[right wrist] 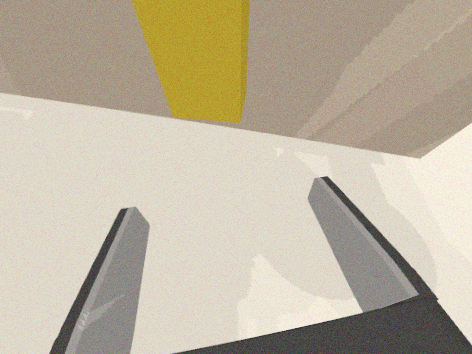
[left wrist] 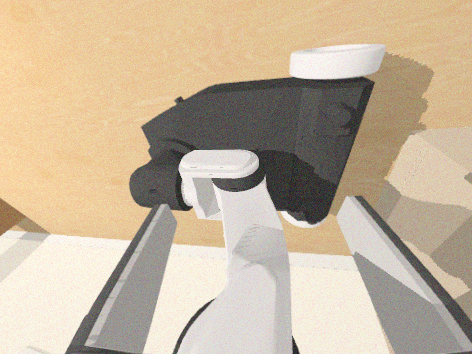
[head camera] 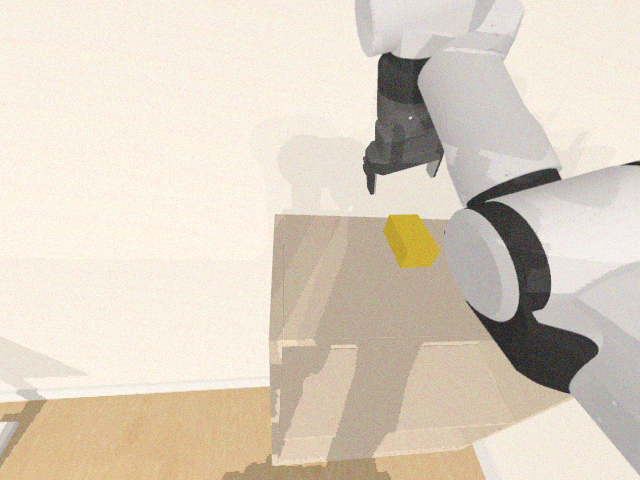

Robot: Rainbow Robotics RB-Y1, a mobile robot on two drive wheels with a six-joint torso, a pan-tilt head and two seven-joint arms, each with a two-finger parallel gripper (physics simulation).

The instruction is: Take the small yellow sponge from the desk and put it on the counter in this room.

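Places are measured from the robot's base along level axes (x back, y right, z up), in metres.
Pixels of known places: left gripper, fingertip midpoint: (left wrist: 254, 210); right gripper, fingertip midpoint: (right wrist: 229, 201) (head camera: 400, 182).
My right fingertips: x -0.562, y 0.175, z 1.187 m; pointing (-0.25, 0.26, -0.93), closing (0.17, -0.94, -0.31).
Observation:
Behind a point stands the place of what it marks.
The yellow sponge (head camera: 412, 241) @[x -0.499, y 0.208, z 1.106 m] (right wrist: 202, 60) @[x -0.527, y 0.212, z 1.106 m] lies on the top of a beige cabinet-like counter (head camera: 361, 304) @[x -0.390, y 0.111, z 1.061 m] (right wrist: 320, 65) @[x -0.530, y 0.121, z 1.061 m], near its back edge by the wall. My right gripper (head camera: 403, 183) @[x -0.562, y 0.175, z 1.187 m] (right wrist: 229, 201) @[x -0.562, y 0.175, z 1.187 m] is open and empty. In the head camera it hangs above and behind the sponge, apart from it, in front of the wall. In the right wrist view the sponge lies beyond the fingertips and is cut off by the top of the picture. My left gripper (left wrist: 254, 210) @[x 0.152, y -0.245, z 0.563 m] is open with nothing between its fingers, above the robot's own base. The desk cannot be made out.
A pale wall (head camera: 129, 155) @[x -0.613, y -0.309, z 1.161 m] stands behind the counter. The wooden floor (head camera: 144, 428) @[x -0.445, y -0.562, z 0.001 m] (left wrist: 100, 65) @[x 0.754, y -0.316, z 0.001 m] runs along its left side. The robot's dark base (left wrist: 250, 110) @[x 0.199, y -0.177, z 0.169 m] with a white wheel (left wrist: 335, 62) shows in the left wrist view. The right arm (head camera: 480, 118) @[x -0.354, y 0.132, z 1.375 m] reaches over the counter's right side.

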